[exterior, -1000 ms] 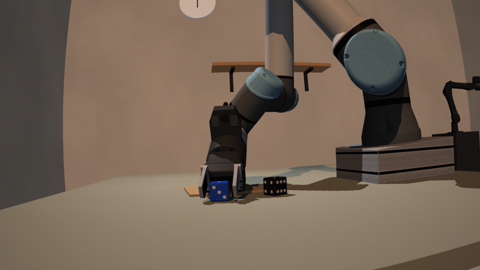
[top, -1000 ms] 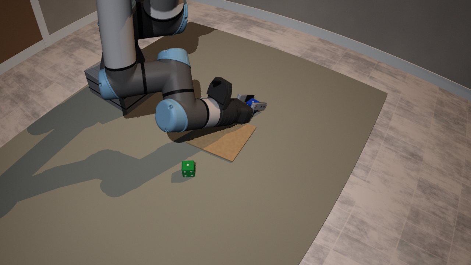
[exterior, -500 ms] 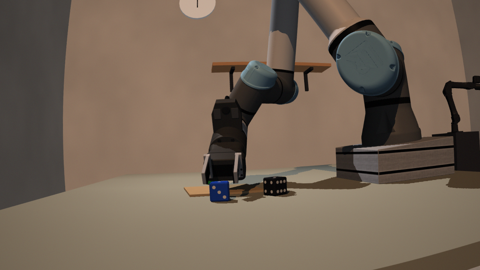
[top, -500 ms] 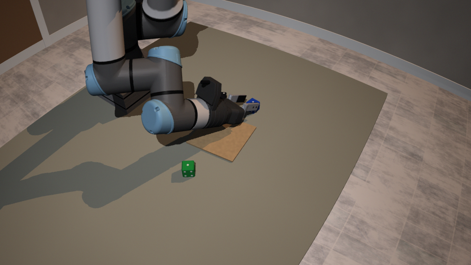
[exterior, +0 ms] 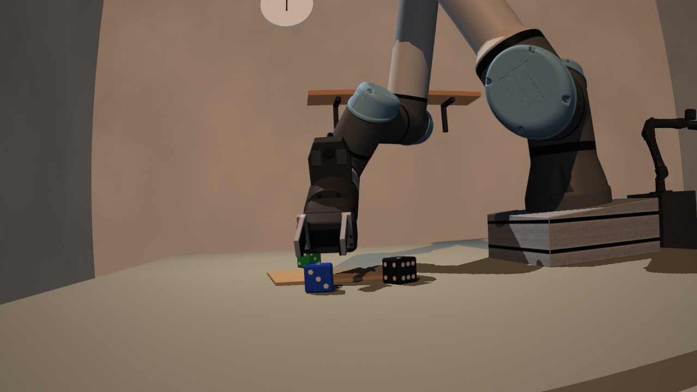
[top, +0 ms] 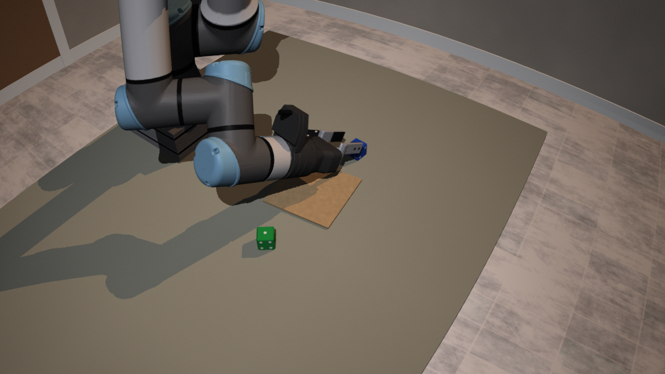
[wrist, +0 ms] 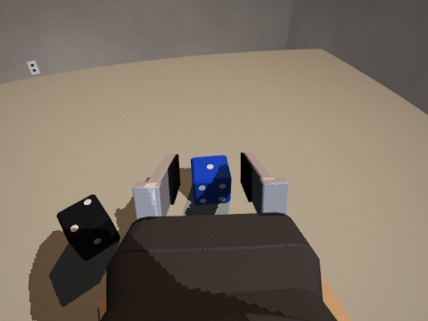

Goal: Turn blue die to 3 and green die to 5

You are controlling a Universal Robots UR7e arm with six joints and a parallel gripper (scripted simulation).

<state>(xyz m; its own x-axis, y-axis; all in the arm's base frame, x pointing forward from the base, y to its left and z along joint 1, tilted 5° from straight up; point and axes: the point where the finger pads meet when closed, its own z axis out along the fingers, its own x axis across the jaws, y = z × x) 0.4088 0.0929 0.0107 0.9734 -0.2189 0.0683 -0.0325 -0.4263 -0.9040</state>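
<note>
Now: hand 1 cm short of the blue die, 3 cm to the right of it and 4 cm above it. Round my hand: green die: 25 cm to the right, 4 cm below; brown mat: 1 cm behind, 10 cm to the right, 5 cm below; black die: 9 cm behind, 1 cm to the left, 4 cm below.
</note>
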